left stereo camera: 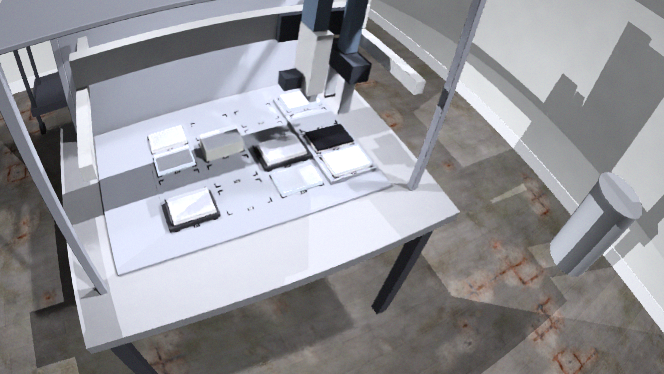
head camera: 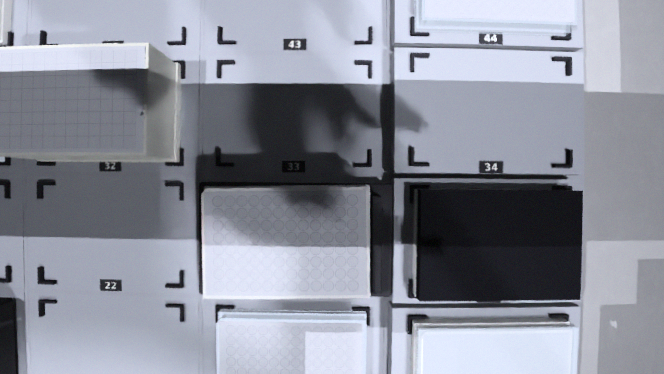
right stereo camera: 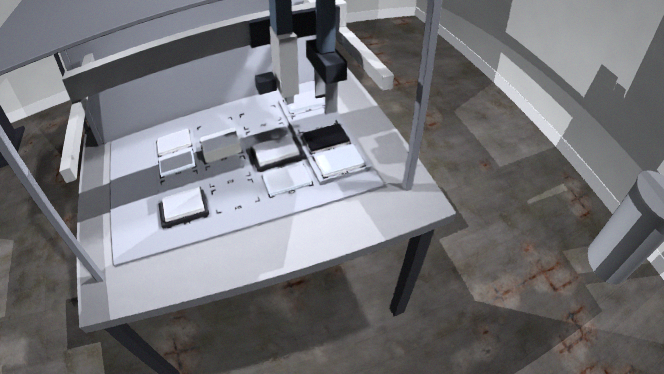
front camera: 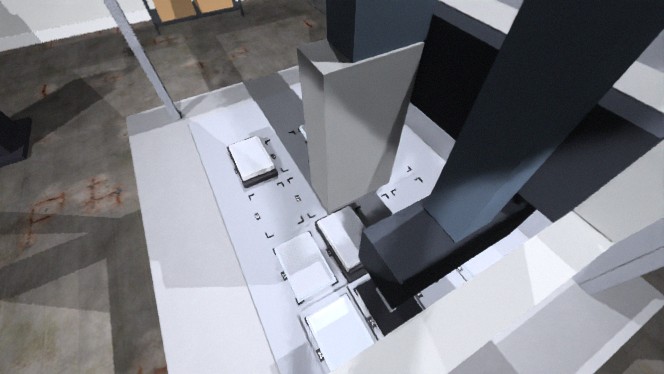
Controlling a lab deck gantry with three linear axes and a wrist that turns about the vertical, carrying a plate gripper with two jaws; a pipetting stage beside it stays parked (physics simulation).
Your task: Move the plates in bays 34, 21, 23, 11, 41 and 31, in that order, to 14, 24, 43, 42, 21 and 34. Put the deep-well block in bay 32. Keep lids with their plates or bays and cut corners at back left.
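Seen in the pictures: gripper, fingertip midpoint: [left stereo camera: 336,104] [right stereo camera: 325,104]; robot's base, origin of the base link: [left stereo camera: 175,231] [right stereo camera: 168,227] [front camera: 230,155].
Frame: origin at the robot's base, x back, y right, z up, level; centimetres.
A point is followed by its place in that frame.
Note:
The black-topped plate [front camera: 382,307] @[z 3.1, x -54.7, y -13.1 cm] [head camera: 499,245] @[z 3.1, x -55.4, y -15.0 cm] [left stereo camera: 329,137] @[z 3.1, x -55.2, y -14.4 cm] [right stereo camera: 326,137] @[z 3.1, x -55.5, y -14.3 cm] lies flat in bay 24. My gripper [left stereo camera: 336,104] @[z 16.0, x -55.6, y -15.0 cm] [right stereo camera: 325,104] @[z 16.0, x -55.6, y -15.0 cm] is open and empty, raised behind that plate over the right bays; its body hides the jaws in the front view. Bay 34 [head camera: 490,120] @[z 1.5, x -55.5, y -24.9 cm] has no plate. A plate [head camera: 286,242] @[z 3.7, x -39.2, y -15.3 cm] [left stereo camera: 282,150] @[z 3.6, x -38.7, y -13.8 cm] sits on a dark base in bay 23, and a pale plate [front camera: 342,327] @[z 3.1, x -54.0, y -5.0 cm] [head camera: 495,350] @[z 3.1, x -55.3, y -6.8 cm] [left stereo camera: 346,160] @[z 3.1, x -55.0, y -3.6 cm] in bay 14. Plates stand in bay 11 [left stereo camera: 191,206] @[z 3.7, x -6.5, y -3.6 cm], bay 31 [left stereo camera: 174,162] @[z 1.4, x -6.3, y -23.9 cm] and bay 41 [left stereo camera: 167,139] @[z 1.4, x -6.3, y -35.3 cm]. The tall deep-well block [head camera: 75,110] @[z 4.2, x -23.6, y -24.9 cm] [left stereo camera: 222,145] @[z 4.2, x -22.2, y -22.2 cm] stands in bay 32.
A clear-lidded plate [front camera: 305,267] @[z 1.5, x -40.3, y -4.2 cm] [head camera: 292,345] @[z 1.4, x -39.4, y -6.2 cm] [left stereo camera: 297,180] @[z 1.5, x -38.7, y -3.0 cm] is in bay 13, and another plate [head camera: 497,12] @[z 2.9, x -55.3, y -33.1 cm] [left stereo camera: 294,100] @[z 2.9, x -53.2, y -36.0 cm] in bay 44. The parked pipetting stage [front camera: 360,130] [left stereo camera: 314,62] [right stereo camera: 284,65] hangs to the left of my gripper. Frame posts [left stereo camera: 445,95] @[z 35.8, x -70.3, y 10.8 cm] rise at the deck's edges.

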